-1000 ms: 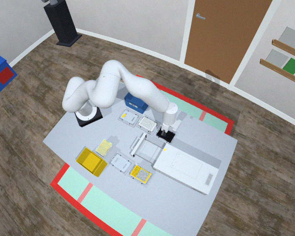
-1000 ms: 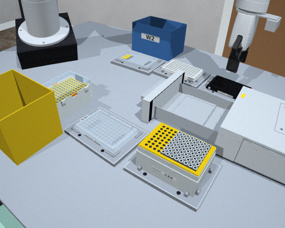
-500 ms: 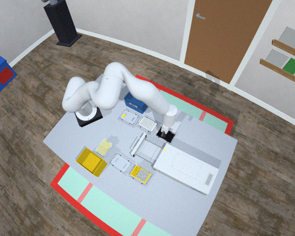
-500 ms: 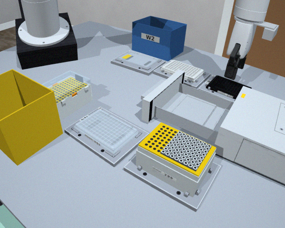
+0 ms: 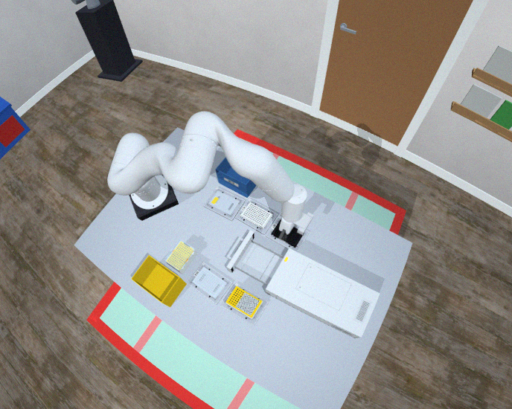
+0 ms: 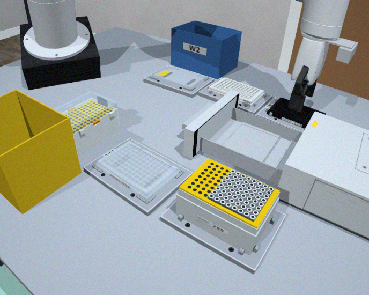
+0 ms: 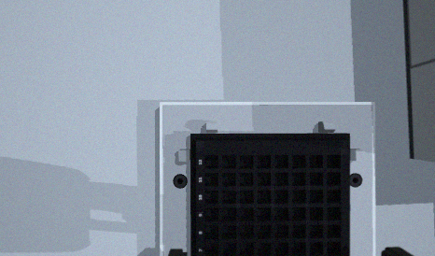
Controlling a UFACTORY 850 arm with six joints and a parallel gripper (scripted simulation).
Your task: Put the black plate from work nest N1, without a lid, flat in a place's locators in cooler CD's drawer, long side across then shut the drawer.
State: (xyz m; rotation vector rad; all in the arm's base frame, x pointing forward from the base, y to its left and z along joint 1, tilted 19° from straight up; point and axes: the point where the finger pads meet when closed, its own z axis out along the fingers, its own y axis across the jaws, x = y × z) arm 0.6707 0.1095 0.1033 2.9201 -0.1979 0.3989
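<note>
My gripper is now 40 mm above the black plate. From my hand the other things lie so: white plate 170 mm behind, 30 mm to the left, 40 mm below; slotted nest 50 mm below; cooler drawer 40 mm behind, 180 mm to the right, 20 mm below.
</note>
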